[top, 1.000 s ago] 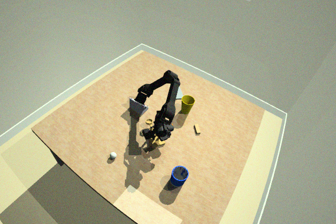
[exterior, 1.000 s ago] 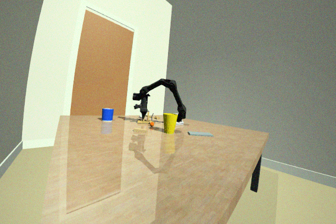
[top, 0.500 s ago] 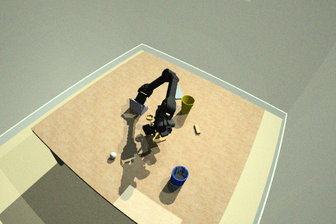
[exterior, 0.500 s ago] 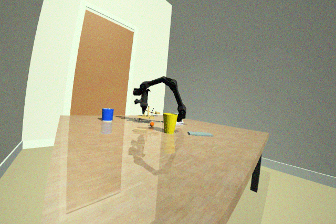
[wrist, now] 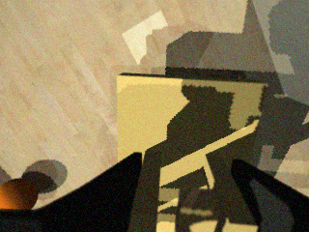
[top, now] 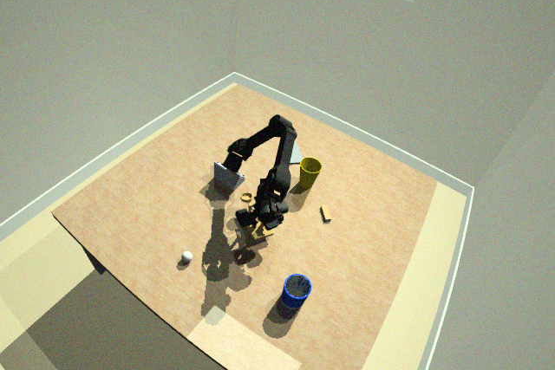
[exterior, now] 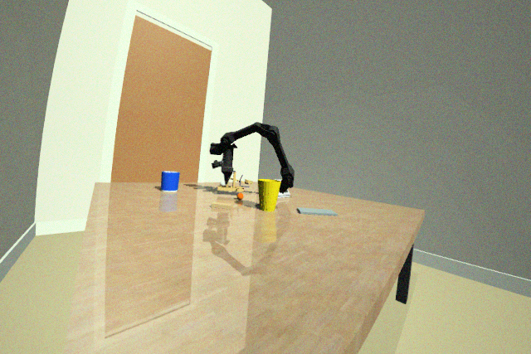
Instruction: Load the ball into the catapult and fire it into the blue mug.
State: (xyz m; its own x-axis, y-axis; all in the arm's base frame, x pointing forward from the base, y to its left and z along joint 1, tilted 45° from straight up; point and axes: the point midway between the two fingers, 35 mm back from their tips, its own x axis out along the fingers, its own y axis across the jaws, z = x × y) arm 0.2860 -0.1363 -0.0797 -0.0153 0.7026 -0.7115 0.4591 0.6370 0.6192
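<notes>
Now: gripper tip 150 mm to the right of the orange ball and 40 mm above it. Also, from my gripper tip: wooden catapult (60 mm behind, 50 mm to the left, 20 mm above); then white ball (120 mm behind, 270 mm to the right, 40 mm below); then blue mug (260 mm ahead, 140 mm to the right, 30 mm below).
</notes>
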